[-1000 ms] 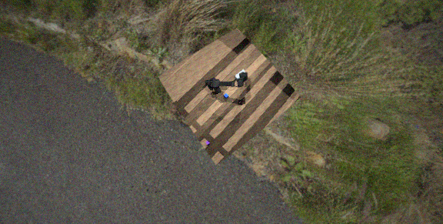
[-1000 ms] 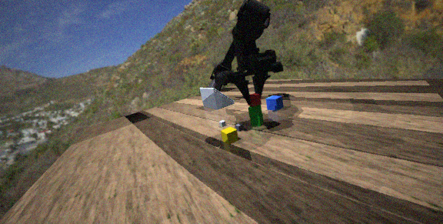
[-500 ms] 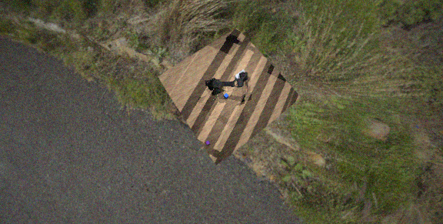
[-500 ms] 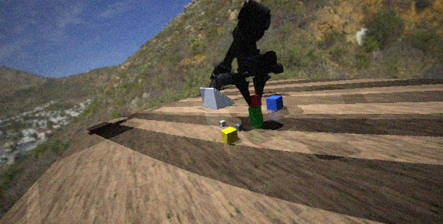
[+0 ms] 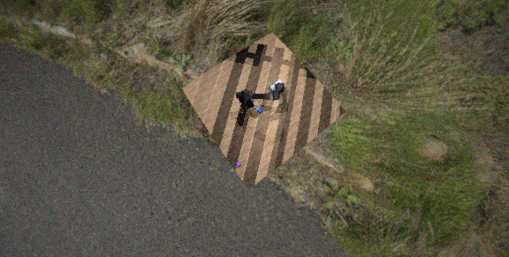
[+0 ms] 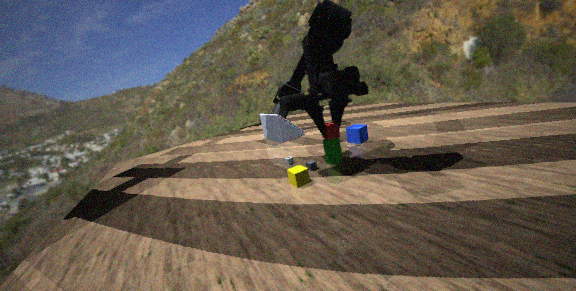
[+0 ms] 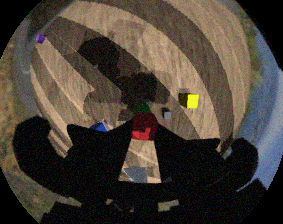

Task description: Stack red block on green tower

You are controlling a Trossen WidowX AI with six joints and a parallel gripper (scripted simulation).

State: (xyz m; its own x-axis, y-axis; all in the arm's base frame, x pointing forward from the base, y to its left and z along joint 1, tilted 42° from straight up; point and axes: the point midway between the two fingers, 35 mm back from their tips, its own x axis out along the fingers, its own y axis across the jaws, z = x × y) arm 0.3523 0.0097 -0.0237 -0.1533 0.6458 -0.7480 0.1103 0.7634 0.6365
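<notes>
My gripper tip is now 10 mm below the red block. The rest, counted from my gripper tip: purple block (380 mm ahead, 490 mm to the left, 50 mm below); yellow cube (30 mm ahead, 110 mm to the right, 50 mm below); blue cube (60 mm behind, 130 mm to the left, 40 mm below).
</notes>
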